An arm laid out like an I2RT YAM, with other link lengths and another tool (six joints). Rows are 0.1 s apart.
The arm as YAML. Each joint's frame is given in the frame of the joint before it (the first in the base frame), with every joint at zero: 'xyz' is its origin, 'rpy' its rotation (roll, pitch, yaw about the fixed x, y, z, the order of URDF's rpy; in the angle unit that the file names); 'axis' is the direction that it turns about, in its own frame. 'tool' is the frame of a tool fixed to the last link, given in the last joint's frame.
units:
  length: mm
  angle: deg
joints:
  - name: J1
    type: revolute
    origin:
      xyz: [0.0, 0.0, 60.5]
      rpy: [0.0, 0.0, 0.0]
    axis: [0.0, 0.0, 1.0]
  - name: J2
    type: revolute
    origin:
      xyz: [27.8, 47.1, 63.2]
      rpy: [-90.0, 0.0, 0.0]
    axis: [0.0, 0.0, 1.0]
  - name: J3
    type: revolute
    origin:
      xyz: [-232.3, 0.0, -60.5]
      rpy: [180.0, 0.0, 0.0]
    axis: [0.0, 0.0, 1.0]
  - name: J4
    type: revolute
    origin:
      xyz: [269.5, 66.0, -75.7]
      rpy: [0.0, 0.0, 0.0]
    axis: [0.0, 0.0, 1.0]
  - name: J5
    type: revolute
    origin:
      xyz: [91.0, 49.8, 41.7]
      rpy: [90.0, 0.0, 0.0]
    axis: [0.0, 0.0, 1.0]
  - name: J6
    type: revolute
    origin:
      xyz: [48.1, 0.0, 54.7]
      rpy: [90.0, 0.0, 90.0]
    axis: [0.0, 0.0, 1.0]
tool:
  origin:
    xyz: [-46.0, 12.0, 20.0]
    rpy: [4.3, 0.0, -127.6]
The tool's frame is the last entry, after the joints.
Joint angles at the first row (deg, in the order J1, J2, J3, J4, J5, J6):
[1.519, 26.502, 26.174, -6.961, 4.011, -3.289]
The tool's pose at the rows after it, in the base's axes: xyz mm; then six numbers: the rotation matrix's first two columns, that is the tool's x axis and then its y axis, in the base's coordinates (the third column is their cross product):
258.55 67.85 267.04 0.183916 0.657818 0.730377 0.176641 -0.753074 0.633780
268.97 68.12 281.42 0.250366 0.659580 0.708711 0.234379 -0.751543 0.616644
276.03 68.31 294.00 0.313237 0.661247 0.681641 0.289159 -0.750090 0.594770
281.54 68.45 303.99 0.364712 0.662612 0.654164 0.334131 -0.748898 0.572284
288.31 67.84 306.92 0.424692 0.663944 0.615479 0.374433 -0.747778 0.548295
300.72 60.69 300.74 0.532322 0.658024 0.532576 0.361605 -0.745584 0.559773
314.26 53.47 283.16 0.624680 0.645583 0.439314 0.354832 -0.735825 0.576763
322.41 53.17 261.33 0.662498 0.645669 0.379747 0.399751 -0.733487 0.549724
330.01 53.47 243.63 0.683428 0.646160 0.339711 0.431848 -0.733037 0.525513
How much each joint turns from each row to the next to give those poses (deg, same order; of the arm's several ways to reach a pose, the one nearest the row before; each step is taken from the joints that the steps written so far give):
[0.002, 7.824, 7.934, -4.766, 0.001, 0.022]
[-0.002, 7.016, 8.284, -6.557, -0.002, -0.001]
[0.000, 5.750, 7.695, -7.125, 0.001, 0.001]
[-0.001, 4.764, 6.534, -6.185, -0.001, -0.001]
[0.001, 4.742, 5.420, -5.531, 0.635, -0.021]
[0.001, 5.181, 4.436, -4.522, 5.836, 0.000]
[-0.001, 4.874, 1.859, -2.100, 5.660, 0.000]
[-0.001, 3.957, 0.044, -0.983, 0.371, -0.023]
[0.001, 3.386, -0.002, 0.000, -0.065, 0.022]

